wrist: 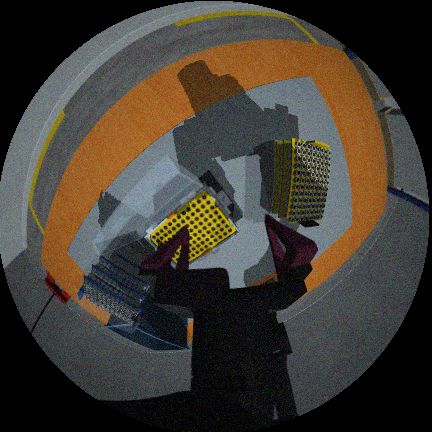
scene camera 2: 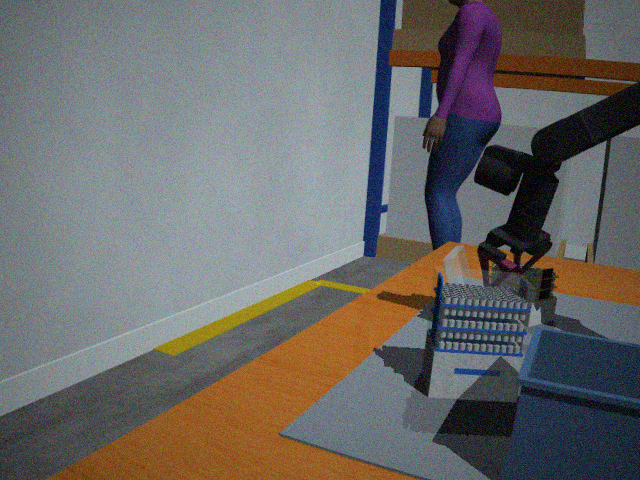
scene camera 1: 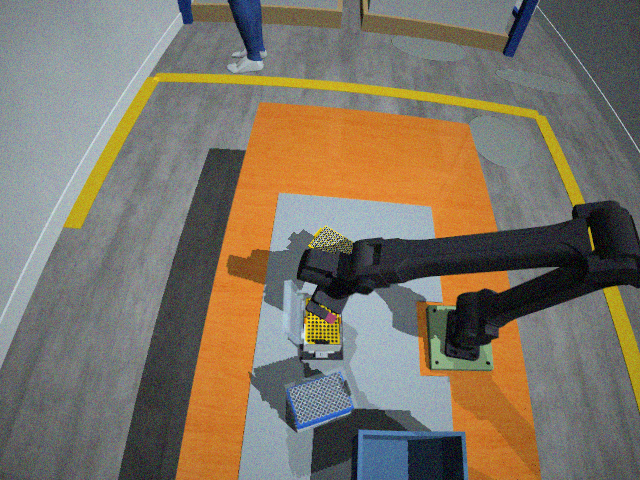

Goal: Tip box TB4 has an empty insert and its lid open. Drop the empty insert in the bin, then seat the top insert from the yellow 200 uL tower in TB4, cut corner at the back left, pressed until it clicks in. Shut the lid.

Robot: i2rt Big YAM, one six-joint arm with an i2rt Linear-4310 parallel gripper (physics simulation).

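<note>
TB4 (scene camera 1: 323,348) stands on the grey mat with its clear lid (scene camera 1: 292,312) (wrist: 145,197) open. A yellow insert (scene camera 1: 322,330) (wrist: 202,217) with dark, empty holes lies in the box. My gripper (scene camera 1: 330,316) (scene camera 2: 502,276) (wrist: 225,223) is open and empty, above the end of the box nearer the yellow tower. In the wrist view one fingertip overlaps the insert and the other is between box and tower. The yellow 200 uL tower (scene camera 1: 329,239) (scene camera 2: 540,285) (wrist: 310,180) has a tip-filled insert on top. The blue bin (scene camera 1: 361,454) (scene camera 2: 578,390) (wrist: 165,332) stands beyond the blue tower. The cut corner cannot be made out.
A blue tower (scene camera 1: 320,400) (scene camera 2: 480,325) (wrist: 115,295) of tip inserts stands between TB4 and the bin. The arm's green base plate (scene camera 1: 436,356) is on the right in scene camera 1. A person (scene camera 1: 248,31) (scene camera 2: 467,93) stands past the table's far end.
</note>
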